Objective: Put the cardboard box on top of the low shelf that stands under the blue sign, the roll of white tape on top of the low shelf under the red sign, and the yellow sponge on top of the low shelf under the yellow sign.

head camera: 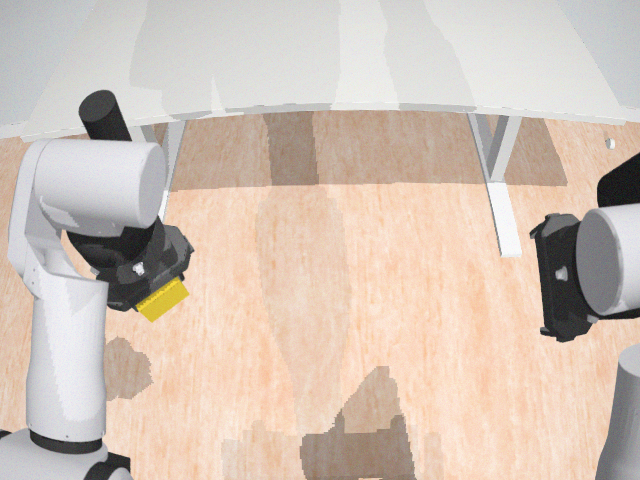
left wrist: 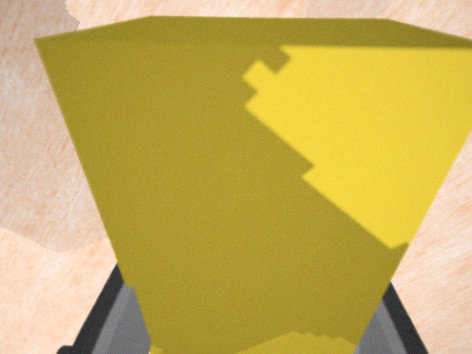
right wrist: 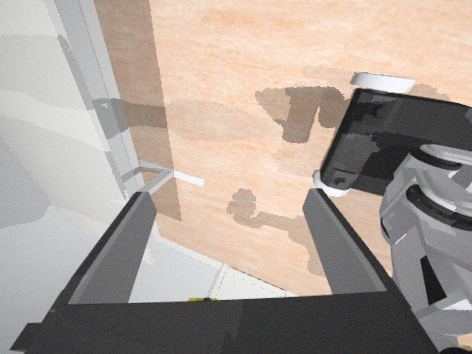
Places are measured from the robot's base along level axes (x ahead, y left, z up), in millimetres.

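Pixels of known places: left gripper, fingertip midpoint: (head camera: 157, 290) (left wrist: 249, 218); right gripper, fingertip midpoint: (head camera: 542, 282) (right wrist: 230, 200).
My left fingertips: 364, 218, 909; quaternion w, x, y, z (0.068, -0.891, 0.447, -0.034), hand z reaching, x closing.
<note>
For each thing: its top centre in the pictures, then the offset to it from my left fingertips, as dx, dy, dz. "pt": a spot on its surface instead. Level surfaces: height alone.
- yellow sponge, middle of its top: (left wrist: 251, 298) (head camera: 137, 259) +15, +11, +51
- white table, its level: dz -188
- yellow sliver, surface spot: (right wrist: 202, 300) pt +33, -13, +6
The yellow sponge (head camera: 163, 299) (left wrist: 225, 175) is held between the fingers of my left gripper (head camera: 159, 295), above the wooden floor at the left of the head view. It fills most of the left wrist view and hides much of the fingers. My right gripper (head camera: 540, 281) (right wrist: 230, 200) is open and empty, above the floor at the right of the head view. The cardboard box, the roll of white tape, the low shelves and the coloured signs cannot be made out in the head view.
A white table (head camera: 289, 62) (right wrist: 30, 75) stands across the top of the head view, with a leg foot (head camera: 504, 222) reaching toward me. A small white object (head camera: 610, 143) is near its right end. A yellow sliver (right wrist: 202, 300) shows low in the right wrist view.
</note>
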